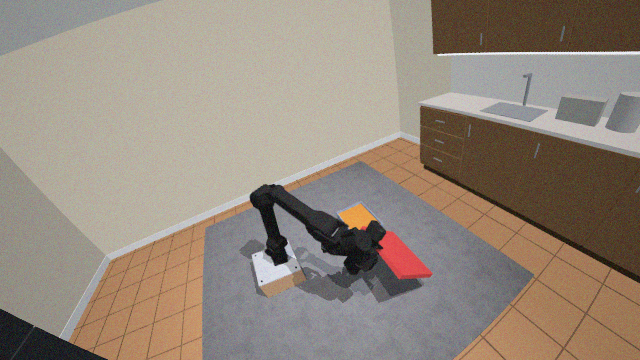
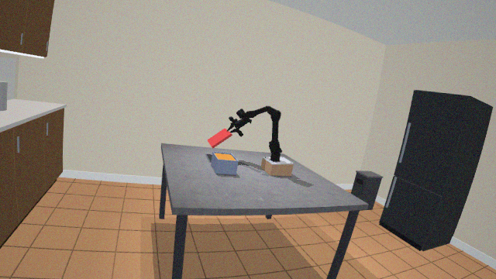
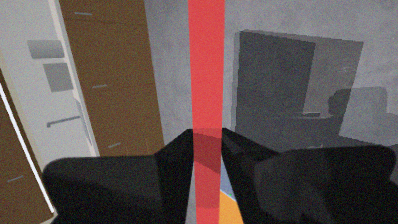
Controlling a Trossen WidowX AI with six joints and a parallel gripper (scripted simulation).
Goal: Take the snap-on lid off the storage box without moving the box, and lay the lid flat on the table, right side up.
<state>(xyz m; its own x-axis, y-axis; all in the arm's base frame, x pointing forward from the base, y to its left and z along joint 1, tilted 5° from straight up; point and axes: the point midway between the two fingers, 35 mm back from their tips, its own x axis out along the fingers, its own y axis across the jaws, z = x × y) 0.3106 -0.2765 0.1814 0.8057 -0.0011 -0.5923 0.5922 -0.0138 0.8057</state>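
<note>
The lid lies 7 cm ahead of my gripper tip and 5 cm below it. Also, from my gripper tip: storage box (31 cm to the left, 18 cm below, 7 cm ahead).
</note>
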